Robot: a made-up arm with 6 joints. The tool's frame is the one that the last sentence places.
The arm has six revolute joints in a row. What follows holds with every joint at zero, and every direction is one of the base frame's. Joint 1 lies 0.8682 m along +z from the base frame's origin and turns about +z. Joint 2 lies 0.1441 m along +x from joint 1 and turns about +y. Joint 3 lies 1.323 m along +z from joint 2 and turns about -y. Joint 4 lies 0.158 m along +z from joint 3 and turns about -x. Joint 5 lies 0.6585 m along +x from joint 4 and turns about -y. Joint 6 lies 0.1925 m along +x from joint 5 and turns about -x. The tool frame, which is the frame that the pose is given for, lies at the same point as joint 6; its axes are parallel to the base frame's.
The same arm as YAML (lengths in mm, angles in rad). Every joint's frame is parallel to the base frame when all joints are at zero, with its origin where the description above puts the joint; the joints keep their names.
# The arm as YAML. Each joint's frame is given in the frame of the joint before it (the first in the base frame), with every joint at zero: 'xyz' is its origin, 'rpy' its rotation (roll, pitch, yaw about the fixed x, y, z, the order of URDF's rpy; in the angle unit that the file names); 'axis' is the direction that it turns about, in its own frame. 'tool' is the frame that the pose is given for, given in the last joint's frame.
units:
  length: mm
  angle: rad
joints:
  - name: joint 1
    type: revolute
    origin:
      xyz: [0.0, 0.0, 868.2]
      rpy: [0.0, 0.0, 0.0]
    axis: "+z"
  - name: joint 2
    type: revolute
    origin:
      xyz: [144.1, 0.0, 0.0]
      rpy: [0.0, 0.0, 0.0]
    axis: "+y"
  - name: joint 3
    type: revolute
    origin:
      xyz: [0.0, 0.0, 1323.0]
      rpy: [0.0, 0.0, 0.0]
    axis: "-y"
  - name: joint 4
    type: revolute
    origin:
      xyz: [0.0, 0.0, 158.0]
      rpy: [0.0, 0.0, 0.0]
    axis: "-x"
  - name: joint 5
    type: revolute
    origin:
      xyz: [658.5, 0.0, 0.0]
      rpy: [0.0, 0.0, 0.0]
    axis: "-y"
  - name: joint 6
    type: revolute
    origin:
      xyz: [192.5, 0.0, 0.0]
      rpy: [0.0, 0.0, 0.0]
    axis: "-x"
tool:
  origin:
    xyz: [0.0, 0.0, 0.0]
    rpy: [0.0, 0.0, 0.0]

